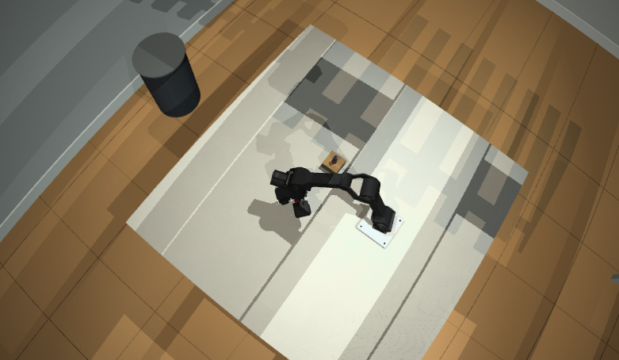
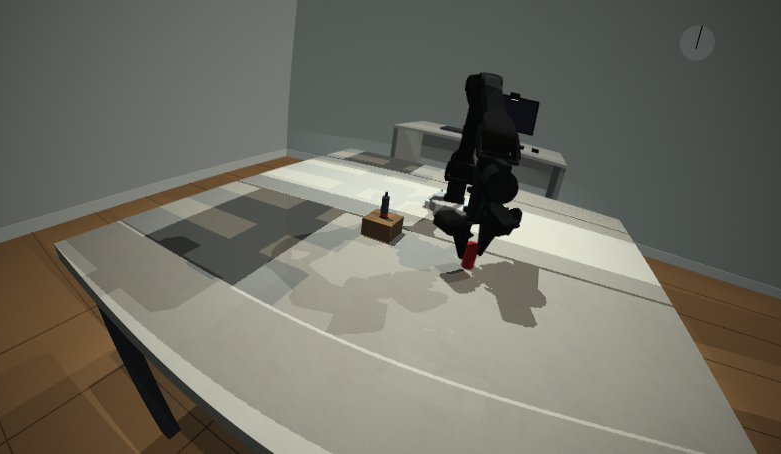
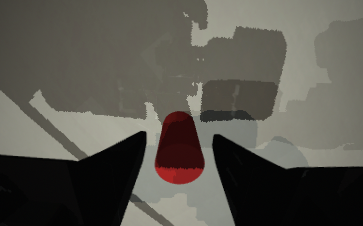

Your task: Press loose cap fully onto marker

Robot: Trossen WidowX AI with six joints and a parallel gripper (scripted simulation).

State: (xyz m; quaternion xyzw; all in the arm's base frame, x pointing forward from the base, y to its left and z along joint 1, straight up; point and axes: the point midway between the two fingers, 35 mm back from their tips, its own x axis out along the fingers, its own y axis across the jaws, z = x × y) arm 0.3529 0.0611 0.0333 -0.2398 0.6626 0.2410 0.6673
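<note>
The red cap lies right at my gripper tip. The rest, counted from my gripper tip: brown holder block 6 cm behind, 21 cm to the right.
</note>
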